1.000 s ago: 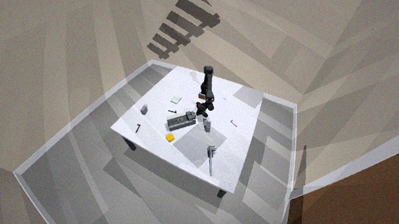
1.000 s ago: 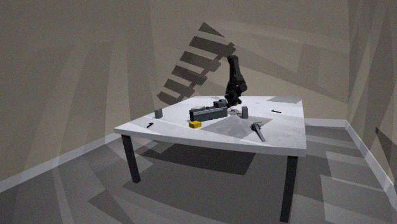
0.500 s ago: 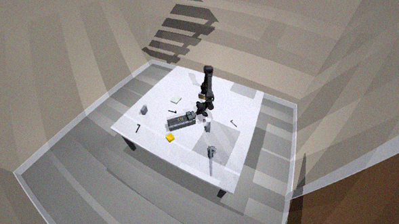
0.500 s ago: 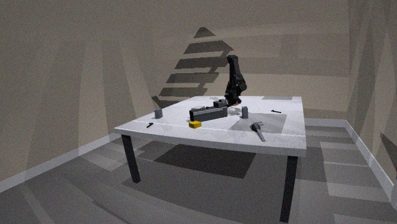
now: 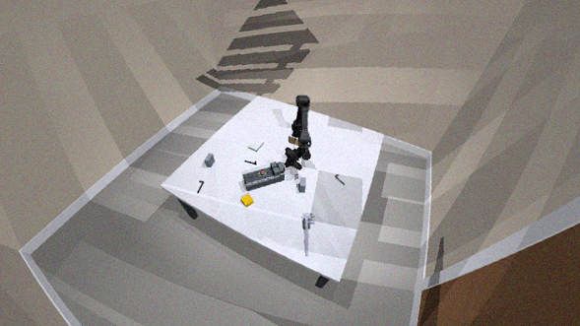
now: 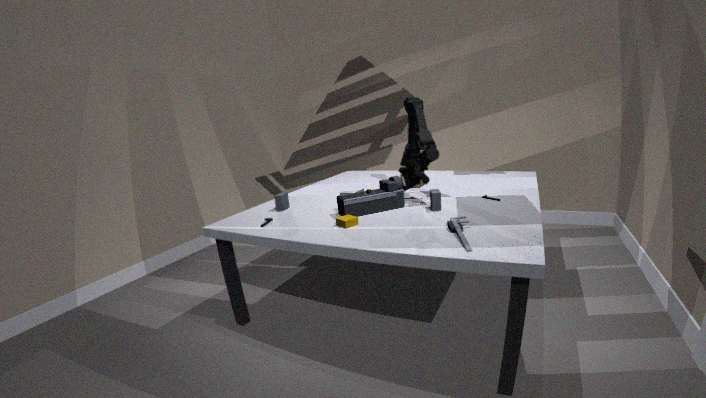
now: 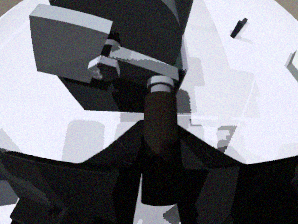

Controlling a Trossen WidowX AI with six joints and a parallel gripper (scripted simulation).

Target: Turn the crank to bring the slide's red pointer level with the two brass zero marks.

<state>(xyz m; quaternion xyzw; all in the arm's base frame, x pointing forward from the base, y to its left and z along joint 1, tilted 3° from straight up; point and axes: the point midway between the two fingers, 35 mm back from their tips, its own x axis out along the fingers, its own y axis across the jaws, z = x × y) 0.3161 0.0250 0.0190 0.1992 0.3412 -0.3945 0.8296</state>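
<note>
The dark crank handle lies 20 mm above my gripper tip, 10 mm to the left of it and 10 mm behind it. Also, from my gripper tip: yellow block: 310 mm ahead, 150 mm to the right, 40 mm below; then red pointer: 120 mm ahead, 110 mm to the right, 30 mm above.
</note>
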